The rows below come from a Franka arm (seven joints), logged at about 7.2 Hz.
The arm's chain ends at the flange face. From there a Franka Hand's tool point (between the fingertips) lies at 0.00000 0.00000 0.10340 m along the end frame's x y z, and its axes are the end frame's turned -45 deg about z.
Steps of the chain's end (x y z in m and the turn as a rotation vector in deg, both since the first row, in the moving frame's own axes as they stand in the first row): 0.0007 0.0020 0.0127 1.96 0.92 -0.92; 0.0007 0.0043 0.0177 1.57 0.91 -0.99; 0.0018 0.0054 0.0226 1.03 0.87 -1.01; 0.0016 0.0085 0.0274 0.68 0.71 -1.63
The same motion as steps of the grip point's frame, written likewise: 0.0027 0.0006 0.0126 0.74 2.04 -0.92; 0.0006 0.0027 0.0176 0.47 1.75 -0.99; -0.0001 0.0049 0.0226 0.11 1.34 -1.01; -0.0031 0.0072 0.0274 -0.02 0.98 -1.63
